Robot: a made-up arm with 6 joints.
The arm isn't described. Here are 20 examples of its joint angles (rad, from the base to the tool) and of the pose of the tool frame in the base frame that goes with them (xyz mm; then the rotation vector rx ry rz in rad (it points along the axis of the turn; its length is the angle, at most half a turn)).
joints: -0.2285 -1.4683 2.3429 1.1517 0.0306 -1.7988
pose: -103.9 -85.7 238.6 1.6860 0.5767 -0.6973
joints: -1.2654 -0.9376 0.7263 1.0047 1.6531 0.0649
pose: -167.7 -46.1 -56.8 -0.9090 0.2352 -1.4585
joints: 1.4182 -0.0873 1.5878 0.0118 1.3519 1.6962
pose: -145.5 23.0 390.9 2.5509 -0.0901 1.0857
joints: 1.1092 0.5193 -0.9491 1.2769 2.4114 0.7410
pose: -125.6 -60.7 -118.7 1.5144 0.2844 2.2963
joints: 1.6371 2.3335 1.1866 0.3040 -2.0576 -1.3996
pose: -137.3 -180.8 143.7 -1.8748 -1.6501 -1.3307
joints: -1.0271 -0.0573 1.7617 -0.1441 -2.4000 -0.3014
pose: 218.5 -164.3 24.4 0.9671 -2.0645 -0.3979
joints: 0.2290 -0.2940 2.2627 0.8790 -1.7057 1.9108
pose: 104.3 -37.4 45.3 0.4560 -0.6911 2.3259
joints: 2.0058 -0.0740 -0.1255 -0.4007 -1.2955 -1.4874
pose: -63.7 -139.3 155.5 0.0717 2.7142 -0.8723
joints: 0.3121 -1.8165 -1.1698 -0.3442 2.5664 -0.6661
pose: -16.0 -100.2 -187.0 2.0019 1.0881 2.1154
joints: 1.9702 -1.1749 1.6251 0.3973 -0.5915 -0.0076
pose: -77.3 -156.2 45.1 0.3443 0.3632 1.4884
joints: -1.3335 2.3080 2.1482 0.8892 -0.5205 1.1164
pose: 133.5 -163.5 36.7 -1.0929 -0.2378 2.1244
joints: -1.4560 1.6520 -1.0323 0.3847 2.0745 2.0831
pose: 242.3 -324.1 415.7 1.1341 -2.5567 -0.5439
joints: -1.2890 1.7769 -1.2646 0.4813 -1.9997 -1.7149
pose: 56.3 -306.1 247.2 -1.1845 -1.4679 -0.4748
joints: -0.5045 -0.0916 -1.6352 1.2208 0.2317 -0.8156
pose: 136.4 -73.3 378.0 0.0603 2.4807 -0.1838
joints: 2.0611 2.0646 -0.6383 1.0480 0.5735 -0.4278
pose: 298.5 -90.5 39.8 -0.2345 -2.2952 0.8395
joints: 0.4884 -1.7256 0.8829 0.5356 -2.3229 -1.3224
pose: -27.5 -169.8 316.5 -1.1584 1.7180 -0.3961
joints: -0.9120 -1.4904 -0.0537 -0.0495 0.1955 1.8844
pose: 30.0 91.8 226.5 -0.7740 -2.5815 1.2254
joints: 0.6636 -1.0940 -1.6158 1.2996 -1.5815 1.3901
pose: -82.0 -162.6 168.2 1.2059 2.0528 1.0949
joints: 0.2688 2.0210 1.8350 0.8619 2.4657 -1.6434
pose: -153.8 -268.8 43.8 -1.0254 -1.1040 -0.7231
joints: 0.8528 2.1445 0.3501 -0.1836 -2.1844 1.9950
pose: -128.2 -42.7 347.1 0.8647 1.6739 -0.1877
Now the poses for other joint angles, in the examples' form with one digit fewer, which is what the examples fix.
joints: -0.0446 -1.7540 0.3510 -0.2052 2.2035 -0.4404
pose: -227 -272 4 2.277 0.937 0.992
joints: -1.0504 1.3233 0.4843 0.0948 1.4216 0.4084
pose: 32 -499 119 -0.869 0.389 1.594
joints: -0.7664 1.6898 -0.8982 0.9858 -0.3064 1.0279
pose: 219 -45 103 0.497 -0.913 -0.348
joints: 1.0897 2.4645 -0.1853 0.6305 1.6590 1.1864
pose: 313 42 296 0.498 -2.248 0.345
